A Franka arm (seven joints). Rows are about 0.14 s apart.
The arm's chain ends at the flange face. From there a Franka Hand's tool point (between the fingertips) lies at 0.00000 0.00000 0.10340 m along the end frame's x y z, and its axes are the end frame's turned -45 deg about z.
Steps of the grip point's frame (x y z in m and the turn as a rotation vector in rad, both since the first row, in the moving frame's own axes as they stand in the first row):
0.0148, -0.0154, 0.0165, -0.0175, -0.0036, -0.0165
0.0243, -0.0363, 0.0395, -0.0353, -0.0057, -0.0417
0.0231, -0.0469, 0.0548, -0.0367, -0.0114, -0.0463
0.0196, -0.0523, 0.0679, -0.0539, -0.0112, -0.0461
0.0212, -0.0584, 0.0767, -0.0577, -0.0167, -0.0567
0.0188, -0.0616, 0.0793, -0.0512, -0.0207, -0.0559
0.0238, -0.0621, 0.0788, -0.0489, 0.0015, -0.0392
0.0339, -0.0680, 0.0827, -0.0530, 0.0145, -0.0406
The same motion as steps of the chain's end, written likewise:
-0.0015, -0.0229, 0.0165, -0.0149, 0.0098, -0.0165
-0.0107, -0.0458, 0.0396, -0.0290, 0.0209, -0.0417
-0.0188, -0.0530, 0.0549, -0.0340, 0.0179, -0.0463
-0.0264, -0.0555, 0.0681, -0.0460, 0.0302, -0.0461
-0.0295, -0.0616, 0.0769, -0.0526, 0.0290, -0.0567
-0.0326, -0.0620, 0.0795, -0.0508, 0.0216, -0.0559
-0.0308, -0.0641, 0.0789, -0.0335, 0.0356, -0.0392
-0.0291, -0.0748, 0.0829, -0.0272, 0.0477, -0.0406

